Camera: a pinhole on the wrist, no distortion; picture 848 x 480 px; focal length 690.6 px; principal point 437.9 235.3 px. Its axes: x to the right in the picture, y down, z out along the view. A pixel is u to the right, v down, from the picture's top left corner.
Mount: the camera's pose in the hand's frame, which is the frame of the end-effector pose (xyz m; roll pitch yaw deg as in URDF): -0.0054 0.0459 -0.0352 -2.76 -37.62 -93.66
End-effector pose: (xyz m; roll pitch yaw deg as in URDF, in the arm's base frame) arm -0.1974 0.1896 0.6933 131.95 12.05 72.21
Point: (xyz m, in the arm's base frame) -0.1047 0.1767 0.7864
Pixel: 84 171
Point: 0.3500 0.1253 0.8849
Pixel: 183 253
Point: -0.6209 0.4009 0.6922
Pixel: behind the camera
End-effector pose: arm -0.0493 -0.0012 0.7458 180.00 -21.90 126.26
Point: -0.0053 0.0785 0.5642
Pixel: 816 97
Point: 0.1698 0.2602 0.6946
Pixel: 26 314
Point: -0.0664 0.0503 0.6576
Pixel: outside the picture
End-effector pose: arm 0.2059 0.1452 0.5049 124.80 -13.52 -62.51
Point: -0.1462 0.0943 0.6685
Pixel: 217 18
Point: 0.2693 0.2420 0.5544
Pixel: behind the camera
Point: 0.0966 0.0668 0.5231
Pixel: 692 332
